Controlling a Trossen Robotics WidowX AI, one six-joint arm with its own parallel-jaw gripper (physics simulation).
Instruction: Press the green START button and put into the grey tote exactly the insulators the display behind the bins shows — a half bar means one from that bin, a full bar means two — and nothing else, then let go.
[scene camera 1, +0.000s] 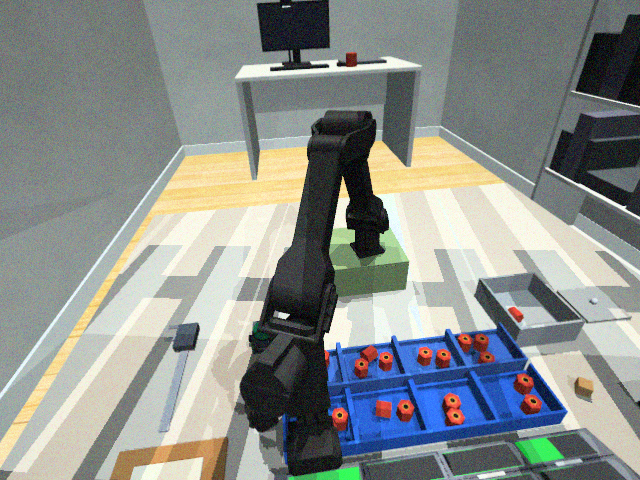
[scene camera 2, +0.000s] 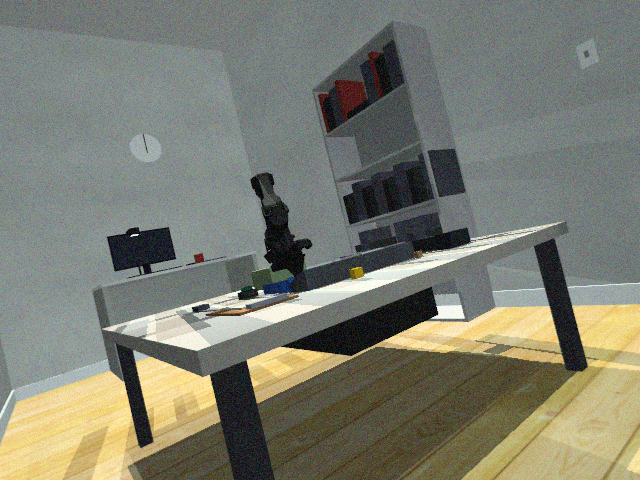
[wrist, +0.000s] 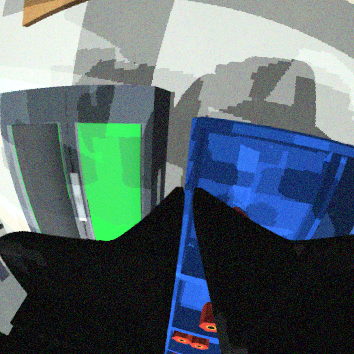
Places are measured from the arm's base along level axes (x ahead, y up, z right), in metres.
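Pixels of known places: gripper, between the fingertips: (wrist: 187, 194); arm's base, origin of its link: (scene camera 1: 367, 248).
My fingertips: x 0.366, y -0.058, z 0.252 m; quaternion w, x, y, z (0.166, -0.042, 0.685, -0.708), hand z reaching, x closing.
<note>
Ahead of a thing's pixels: the offset from my fingertips to its middle. "spot": to the spot under its first point.
My gripper (wrist: 187, 194) (scene camera 1: 314, 457) is shut at the near left corner of the blue bins {dx -0.040, dy -0.009, dz -0.020 m} (scene camera 1: 439, 437) (wrist: 275, 133) (scene camera 2: 279, 286). The bin wall shows in the narrow slit between the fingertips; whether they pinch it is unclear. No insulator shows between them. A red insulator {dx -0.025, dy -0.008, dz -0.032 m} (wrist: 241, 212) is mostly hidden behind the right finger. Another {dx -0.036, dy -0.008, dz -0.054 m} (scene camera 1: 339, 418) lies just right of the gripper; several more are in the bins. One red insulator {dx -0.118, dy -0.008, dz -0.473 m} (scene camera 1: 515, 313) lies in the grey tote {dx -0.122, dy +0.001, dz -0.500 m} (scene camera 1: 555, 336). The green START button {dx -0.250, dy -0.006, dz +0.027 m} (scene camera 1: 261, 331) (scene camera 2: 248, 290) is partly behind the arm. The display shows green bars (scene camera 1: 540, 450) (wrist: 115, 175).
A grey lid {dx -0.094, dy -0.022, dz -0.666 m} (scene camera 1: 578, 302) lies beside the tote, with a small tan block {dx +0.048, dy -0.016, dz -0.463 m} (scene camera 1: 584, 386) nearer. A yellow block {dx +0.189, dy -0.012, dz -0.042 m} (scene camera 2: 356, 272) stands on the table. A dark-headed tool {spot: dx -0.294, dy -0.007, dz +0.181 m} (scene camera 1: 185, 338) and a wooden frame {spot: dx -0.085, dy -0.020, dz +0.205 m} (scene camera 1: 170, 449) lie left. A green box (scene camera 1: 369, 279) is under the arm base.
</note>
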